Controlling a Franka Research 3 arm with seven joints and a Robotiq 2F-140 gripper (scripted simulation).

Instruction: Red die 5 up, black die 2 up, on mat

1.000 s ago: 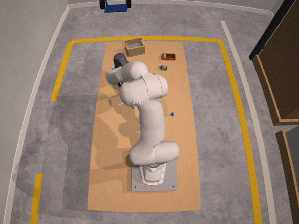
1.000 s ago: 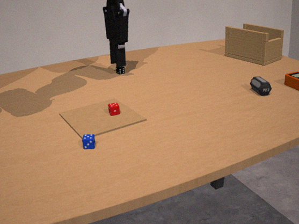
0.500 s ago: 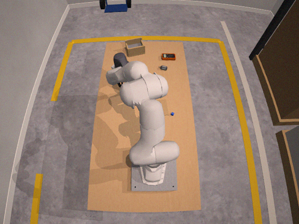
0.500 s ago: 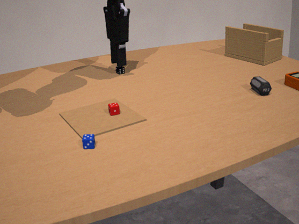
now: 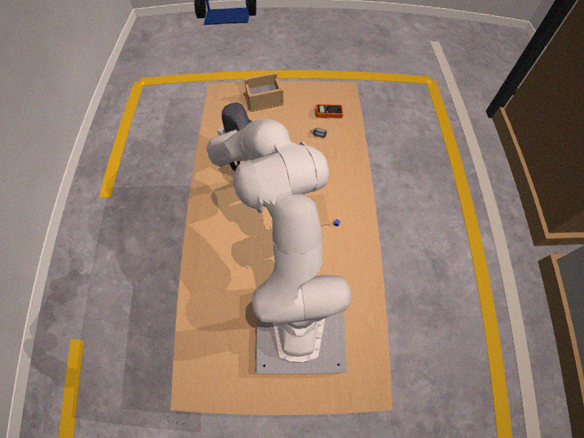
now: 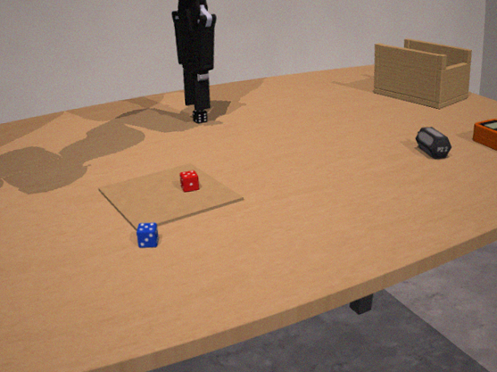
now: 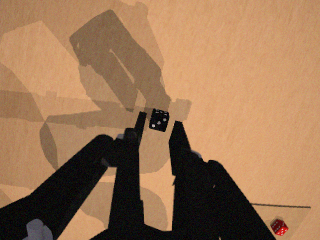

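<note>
Now: the black die 5 cm below my hand. From my hand the other things lie so: dark grey device 26 cm ahead, 31 cm to the right, 4 cm below; then red die 12 cm behind, 27 cm to the right, 5 cm below; then thin tan mat 15 cm behind, 27 cm to the right, 6 cm below.
</note>
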